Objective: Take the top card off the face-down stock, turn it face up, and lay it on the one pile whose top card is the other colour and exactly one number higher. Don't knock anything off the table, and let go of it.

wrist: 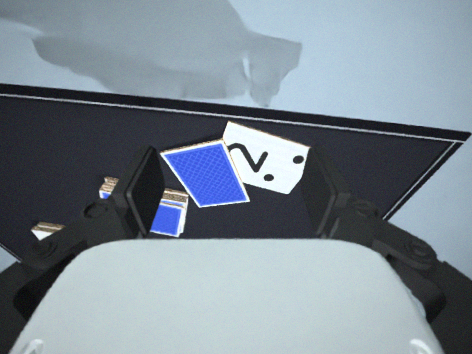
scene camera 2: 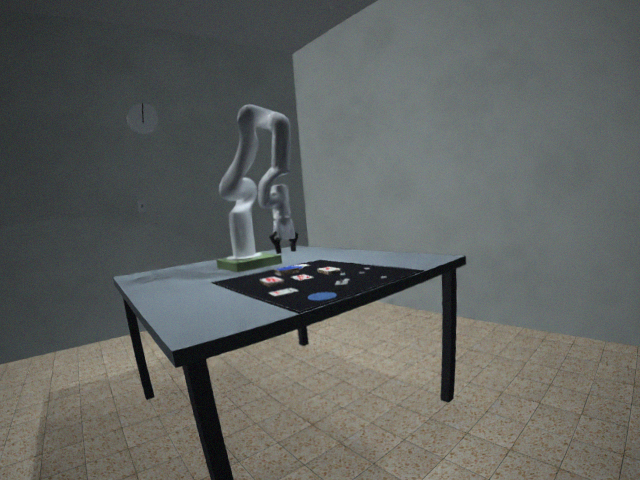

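My gripper (scene camera 2: 285, 250) (wrist: 232, 166) is open and empty, high above the mat's back part. In the wrist view, a face-down blue-backed card (wrist: 206, 174) lies partly over a white card (wrist: 272, 162) with a black numeral, partly covered, and black dots. The face-down stock (wrist: 167, 219) shows in part behind the left finger. In the scene view, blue backs (scene camera 2: 289, 268) show at the mat's back; stock and loose card cannot be told apart there. Piles with red marks (scene camera 2: 271, 280) (scene camera 2: 301, 277) (scene camera 2: 328, 270) and a pale card (scene camera 2: 283, 291) lie nearer; their numbers are unreadable.
The black mat (scene camera 2: 361, 283) (wrist: 100, 135) lies on the grey-blue table (scene camera 2: 170, 310) (wrist: 375, 60). A blue disc (scene camera 2: 322, 296) is near its front edge. Small pale items (scene camera 2: 342, 282) (scene camera 2: 383, 276) lie on its right part. The arm's green base (scene camera 2: 250, 262) stands behind the mat.
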